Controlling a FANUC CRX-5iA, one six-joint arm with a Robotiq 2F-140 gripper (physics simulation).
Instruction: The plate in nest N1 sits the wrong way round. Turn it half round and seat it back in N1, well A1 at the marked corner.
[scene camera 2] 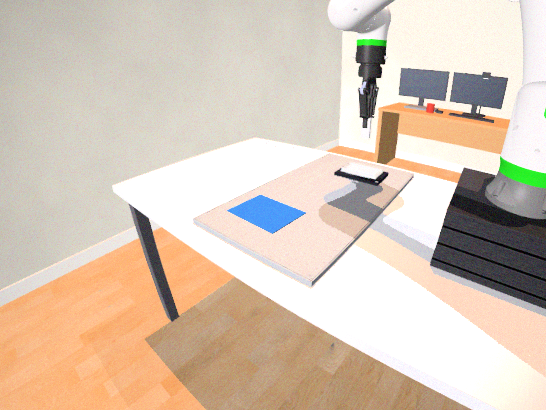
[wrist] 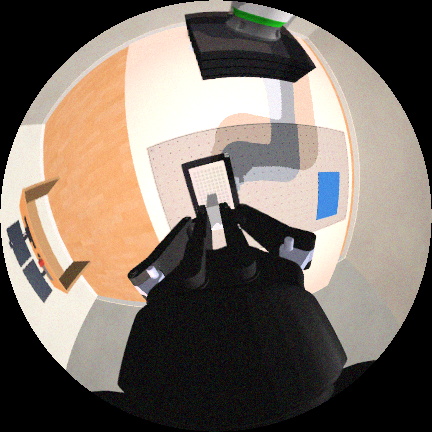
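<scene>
The white well plate [scene camera 2: 362, 171] [wrist: 207, 181] sits in the black nest [scene camera 2: 381, 179] [wrist: 189, 176] at the far end of the pegboard. A small light label shows at one corner of the nest in the wrist view; which corner of the plate is A1 is too small to tell. My gripper [scene camera 2: 367, 133] [wrist: 213, 202] is shut and empty, with its fingertips together. It hangs well above the plate and apart from it. In the wrist view the fingers hide the near part of the plate and nest.
The pegboard [scene camera 2: 300, 187] [wrist: 260, 210] lies on the white table [scene camera 2: 210, 175] and bears a blue square [scene camera 2: 266, 214] [wrist: 328, 195] toward its other end. The robot's black base [scene camera 2: 490, 250] [wrist: 250, 62] stands beside the board. A desk with two monitors stands beyond the table.
</scene>
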